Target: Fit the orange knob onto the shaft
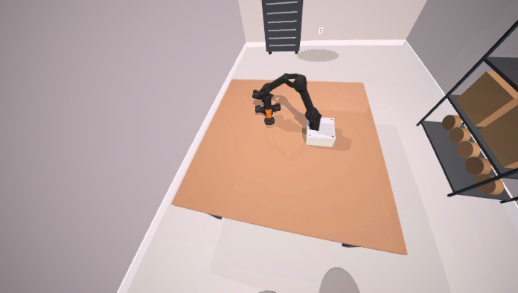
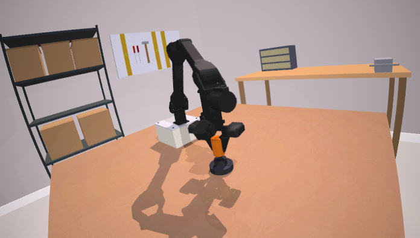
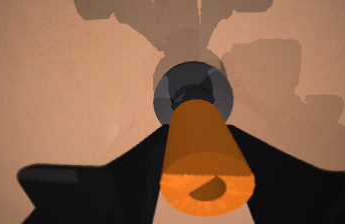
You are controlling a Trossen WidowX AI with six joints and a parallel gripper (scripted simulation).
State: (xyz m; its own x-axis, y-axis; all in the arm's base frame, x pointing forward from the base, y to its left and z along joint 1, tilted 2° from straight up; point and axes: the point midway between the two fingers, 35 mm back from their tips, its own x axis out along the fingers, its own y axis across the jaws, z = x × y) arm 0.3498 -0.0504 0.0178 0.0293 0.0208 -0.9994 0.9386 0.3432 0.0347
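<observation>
Now: the orange knob 2 cm above my gripper tip. Round my gripper tip: dark round pedestal: 4 cm below.
</observation>
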